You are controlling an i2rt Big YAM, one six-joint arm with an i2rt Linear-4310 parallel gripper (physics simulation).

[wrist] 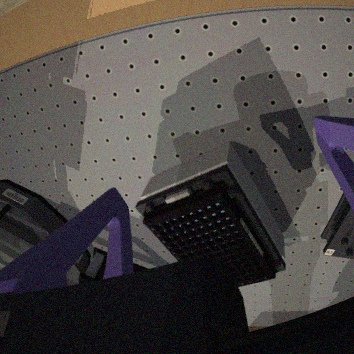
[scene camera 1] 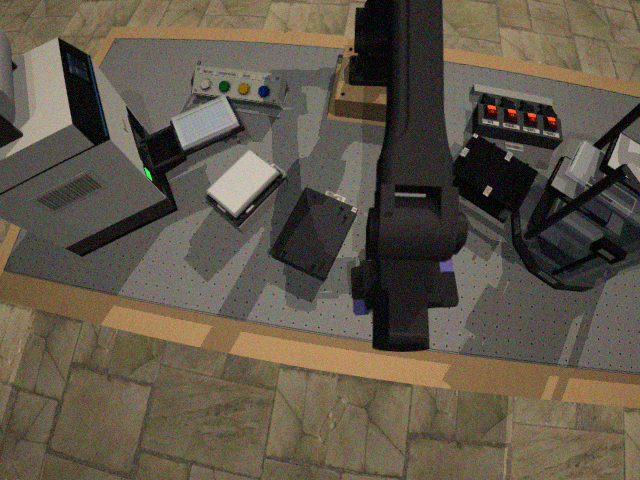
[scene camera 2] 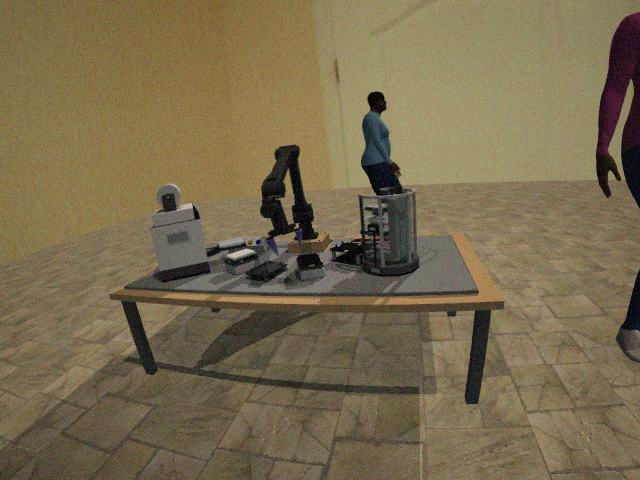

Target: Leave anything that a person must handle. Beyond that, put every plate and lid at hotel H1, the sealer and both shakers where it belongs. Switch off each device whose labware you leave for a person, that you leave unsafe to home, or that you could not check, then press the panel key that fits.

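Frame: origin at the arm's base, x up, y left, z back, level; centimetres.
Where they show: gripper, fingertip midpoint: (wrist: 216, 163) (scene camera 2: 290, 252); arm's base, origin of the base link: (scene camera 1: 373, 73) (scene camera 2: 306, 237).
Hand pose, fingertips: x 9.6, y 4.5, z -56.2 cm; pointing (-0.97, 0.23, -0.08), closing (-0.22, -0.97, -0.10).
Observation:
Each offset is from my fingertips to the top centre of the thing. "spot": to the spot under its first point.
My gripper (scene camera 1: 403, 286) (scene camera 2: 286, 248) (wrist: 216, 163) is open and empty, with its purple fingers apart above a dark many-welled plate @(dx -7.7, dy +4.2, dz +14.3 cm) (scene camera 2: 310, 260) (wrist: 200, 227). This plate sits on a grey-sided device @(spot: dx -12.0, dy +5.9, dz +7.4 cm) (scene camera 2: 311, 273) (wrist: 257, 195); the arm hides both in scene camera 1. A white plate or lid @(dx -6.4, dy -30.8, dz +23.0 cm) (scene camera 1: 244, 181) (scene camera 2: 241, 254) lies on another low device. The white sealer-like machine @(dx +31.0, dy -63.3, dz +22.6 cm) (scene camera 1: 98, 175) (scene camera 2: 180, 245) has a pale plate @(dx -3.7, dy -40.6, dz +35.9 cm) (scene camera 1: 206, 122) (scene camera 2: 231, 242) on its extended tray. The round hotel tower @(spot: dx -11.2, dy +37.2, dz +6.2 cm) (scene camera 1: 573, 286) (scene camera 2: 392, 269) holds labware; its H1 label is not readable.
A flat black tray @(dx -10.5, dy -15.8, dz +15.1 cm) (scene camera 1: 315, 232) (scene camera 2: 267, 270) (wrist: 345, 230) lies left of the gripper. A black unit with white tags @(dx -7.0, dy +21.5, dz +29.9 cm) (scene camera 1: 496, 175) (scene camera 2: 347, 253) lies by the tower. The key panel @(dx -6.2, dy -37.1, dz +51.2 cm) (scene camera 1: 235, 77) has white, green, yellow and blue keys. A switch box @(dx -9.3, dy +31.5, dz +49.8 cm) (scene camera 1: 516, 125) has several red switches.

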